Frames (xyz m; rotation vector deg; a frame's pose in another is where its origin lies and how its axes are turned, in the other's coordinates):
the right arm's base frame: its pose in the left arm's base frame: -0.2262 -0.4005 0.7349 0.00 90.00 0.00
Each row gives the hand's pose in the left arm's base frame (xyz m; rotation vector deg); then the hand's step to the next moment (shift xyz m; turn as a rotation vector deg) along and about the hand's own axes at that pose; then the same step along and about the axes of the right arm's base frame.
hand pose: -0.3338 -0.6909 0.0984 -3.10 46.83 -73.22
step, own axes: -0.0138 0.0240 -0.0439 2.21 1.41 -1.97
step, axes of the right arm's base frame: 0.0359 0.0370 -0.0059 3.21 -0.66 0.16
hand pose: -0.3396 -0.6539 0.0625 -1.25 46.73 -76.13
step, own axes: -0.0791 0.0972 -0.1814 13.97 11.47 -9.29
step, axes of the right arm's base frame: 0.1361 0.1728 -0.0158 19.13 -4.81 4.89
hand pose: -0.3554 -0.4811 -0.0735 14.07 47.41 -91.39
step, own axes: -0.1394 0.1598 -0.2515 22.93 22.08 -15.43
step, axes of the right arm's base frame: 0.1570 0.2694 0.1048 32.73 -7.72 11.00
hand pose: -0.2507 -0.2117 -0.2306 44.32 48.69 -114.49
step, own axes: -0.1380 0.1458 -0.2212 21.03 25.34 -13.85
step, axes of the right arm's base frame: 0.0661 0.1688 0.2374 31.29 -9.57 14.34
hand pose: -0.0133 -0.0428 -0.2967 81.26 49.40 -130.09
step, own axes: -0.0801 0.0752 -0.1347 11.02 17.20 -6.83
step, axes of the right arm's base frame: -0.0040 0.0262 0.1718 17.51 -8.29 9.42
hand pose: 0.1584 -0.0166 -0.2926 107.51 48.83 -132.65
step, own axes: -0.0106 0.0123 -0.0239 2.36 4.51 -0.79
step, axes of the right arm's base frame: -0.0022 -0.0032 0.0286 3.99 -2.77 1.72
